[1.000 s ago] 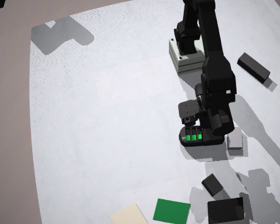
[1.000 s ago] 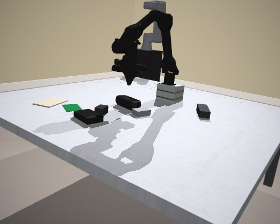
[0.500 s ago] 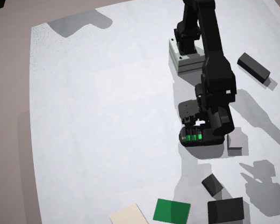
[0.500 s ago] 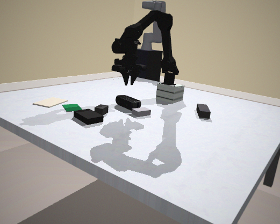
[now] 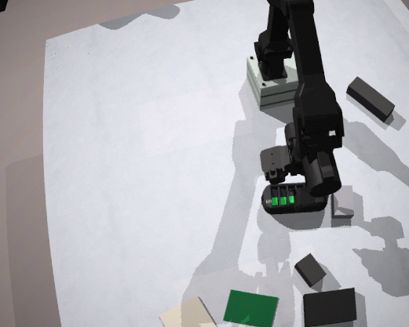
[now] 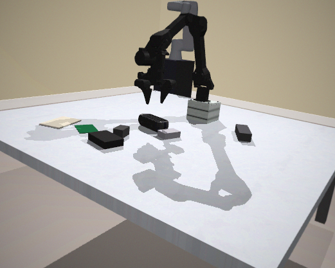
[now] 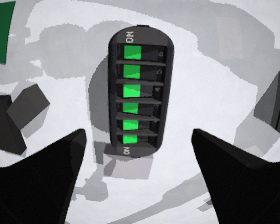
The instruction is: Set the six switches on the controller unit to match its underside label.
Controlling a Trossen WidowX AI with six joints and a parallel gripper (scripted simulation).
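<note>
Right now my gripper tip is 30 mm short of the grey block, 120 mm to the right of it and 100 mm above it. From my gripper tip the other things lie so: green card 230 mm ahead, 140 mm to the right, 110 mm below; dark flat box 270 mm ahead, 30 mm to the left, 100 mm below; small dark cube 180 mm ahead, 90 mm below.
</note>
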